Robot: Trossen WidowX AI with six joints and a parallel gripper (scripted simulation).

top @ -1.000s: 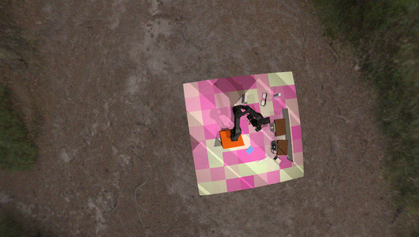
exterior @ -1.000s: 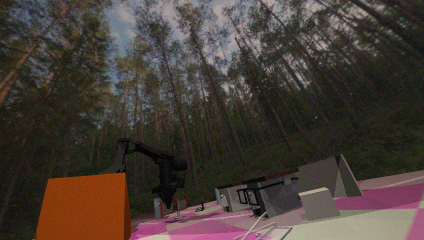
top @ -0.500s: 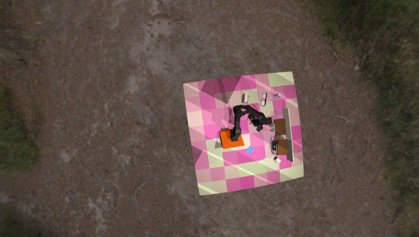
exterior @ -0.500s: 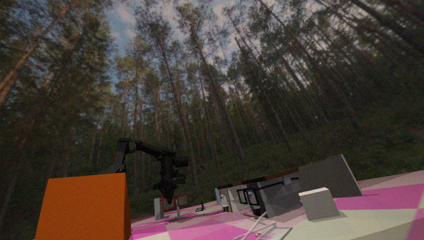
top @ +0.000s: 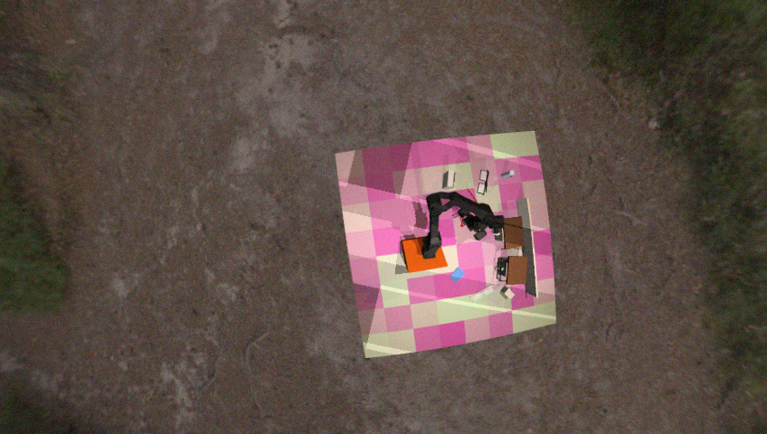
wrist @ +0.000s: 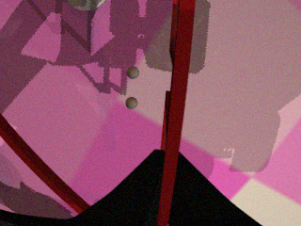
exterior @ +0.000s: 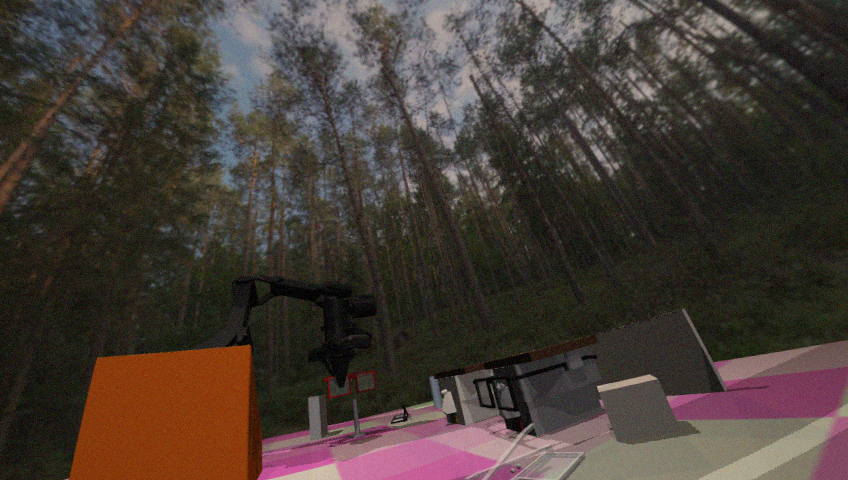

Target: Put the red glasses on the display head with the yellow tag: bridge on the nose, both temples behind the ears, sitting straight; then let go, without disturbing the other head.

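Right now the round post is 4 cm ahead of my gripper tip, 10 cm to the left of it and 9 cm below it. From my gripper tip the other things lie so: white block (26 cm ahead, 48 cm to the right, 9 cm below); then blue block (5 cm behind, 32 cm to the right, 12 cm below); then grey block (5 cm behind, 25 cm to the left, 6 cm below).
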